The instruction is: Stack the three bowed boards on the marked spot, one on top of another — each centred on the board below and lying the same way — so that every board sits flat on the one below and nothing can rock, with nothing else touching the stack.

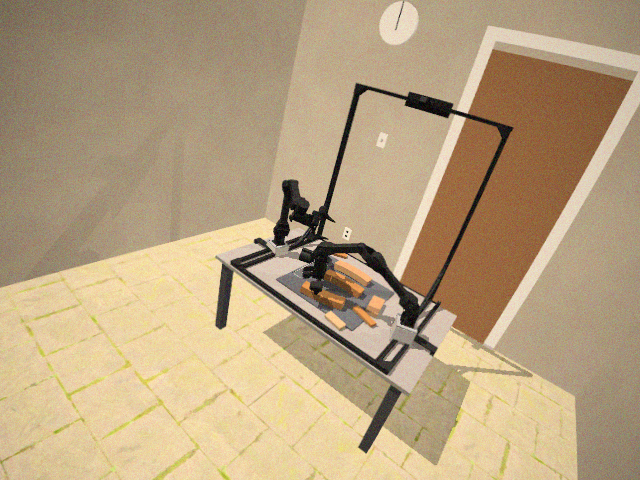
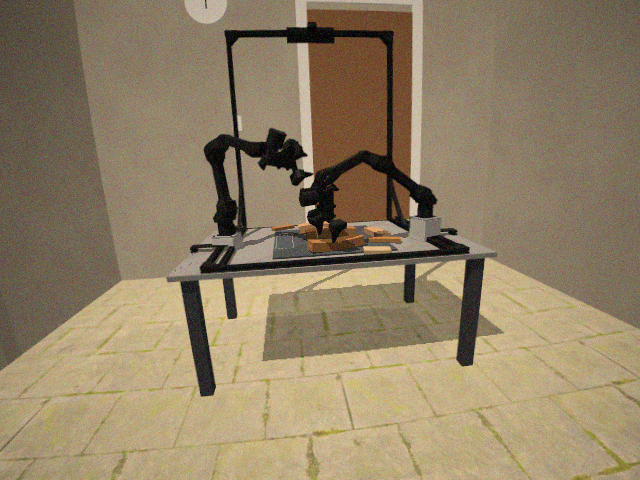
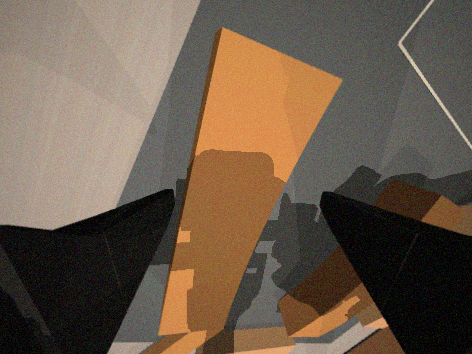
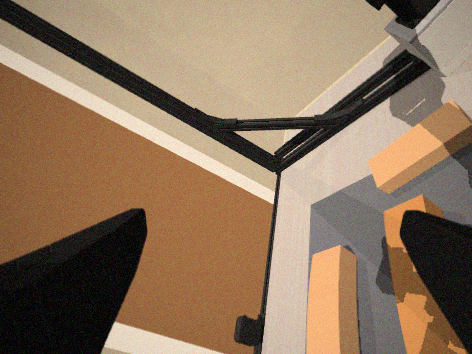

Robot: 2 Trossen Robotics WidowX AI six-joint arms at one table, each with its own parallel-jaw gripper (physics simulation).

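Where they show: left gripper, between the fingertips: [image 2: 326,238] [image 3: 248,197]; right gripper, between the fingertips: [image 1: 332,230] [image 2: 309,165] [image 4: 272,221]; left arm's base, origin of its link: [image 1: 407,322] [image 2: 425,216] [image 4: 420,7]; right arm's base, origin of its link: [image 1: 278,242] [image 2: 226,234].
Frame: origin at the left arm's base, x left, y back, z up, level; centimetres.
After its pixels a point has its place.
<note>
Three bowed orange boards lie on the dark mat [image 1: 290,282] {z -9.4, x -10.6, y -62.0 cm} [image 2: 282,252] {z -9.4, x -14.0, y -64.0 cm}: a front one [image 1: 330,299] {z -5.6, x -3.7, y -38.3 cm} [image 2: 323,246] {z -6.9, x -4.3, y -50.2 cm} [image 3: 256,98] {z -5.1, x -6.8, y -52.3 cm}, a middle one [image 1: 345,284] {z -5.1, x -21.2, y -34.2 cm} and a back one [image 1: 355,272] {z -4.6, x -36.6, y -31.5 cm}. My left gripper [image 1: 315,286] {z -4.8, x -7.6, y -46.9 cm} [image 2: 327,228] {z -4.8, x -7.6, y -46.9 cm} [image 3: 248,197] {z -4.8, x -7.6, y -46.9 cm} is open, low over the front board, with a finger on each side of it and apart from it. My right gripper [image 1: 324,217] [image 2: 300,176] [image 4: 272,221] {z 24.7, x -16.3, y -48.8 cm} is open and empty, high above the table's back corner. The marked spot [image 2: 286,242] {z -9.4, x -28.4, y -56.8 cm} [image 3: 404,46] {z -9.4, x -18.4, y -57.6 cm} is a white outline on the mat, with nothing on it.
Small orange blocks [image 1: 376,305] {z -6.7, x -14.8, y -15.0 cm} [image 1: 365,315] {z -7.8, x -4.5, y -19.1 cm} [image 1: 335,320] {z -8.0, x 7.6, y -32.1 cm} [image 2: 377,248] {z -8.0, x 7.1, y -32.4 cm} lie at the mat's end near the left arm's base [image 1: 406,333] {z -2.5, x 5.0, y 0.8 cm}. Another small block [image 2: 283,228] {z -9.2, x -58.1, y -47.2 cm} lies at the back. A black frame [image 1: 339,162] {z 46.1, x -73.5, y -64.2 cm} [image 4: 164,102] {z 26.4, x -44.2, y 14.7 cm} rises behind the table.
</note>
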